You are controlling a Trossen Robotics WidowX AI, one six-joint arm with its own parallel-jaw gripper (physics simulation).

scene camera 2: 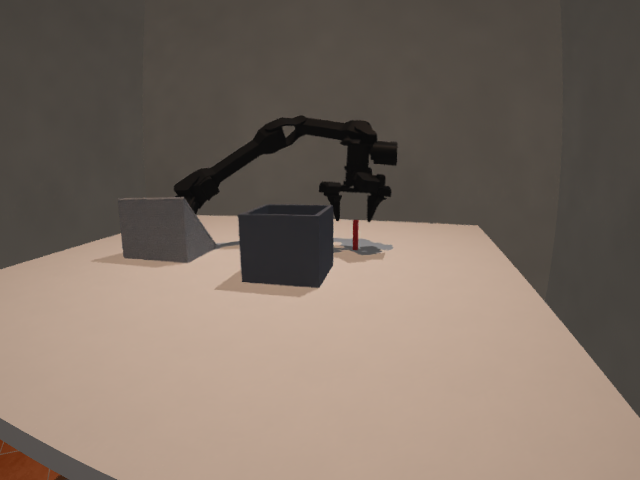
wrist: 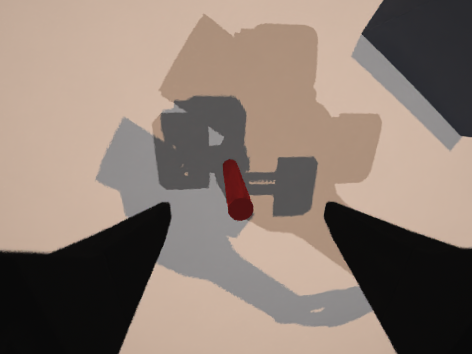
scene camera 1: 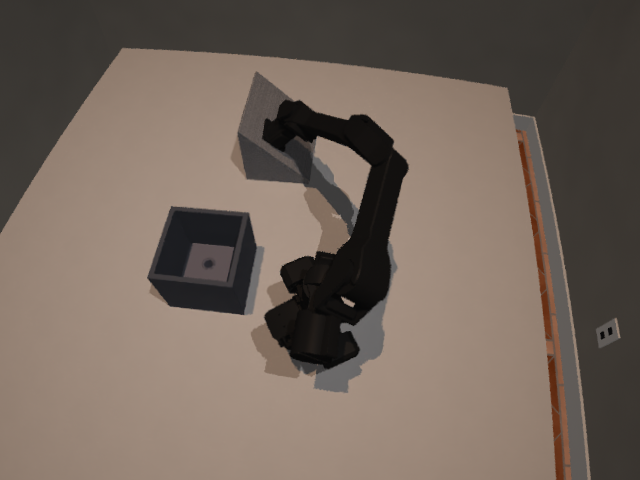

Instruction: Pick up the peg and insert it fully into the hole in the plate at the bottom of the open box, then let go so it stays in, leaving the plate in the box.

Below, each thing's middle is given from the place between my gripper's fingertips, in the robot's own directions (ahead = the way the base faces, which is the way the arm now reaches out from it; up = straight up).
Labels:
The red peg (wrist: 240, 207) is 10 mm ahead of my hand and 40 mm below it. Also, from my hand: pale plate (scene camera 1: 212, 262): 120 mm behind, 220 mm to the right, 40 mm below; then dark box (scene camera 1: 184, 226): 120 mm behind, 220 mm to the right, 10 mm below.

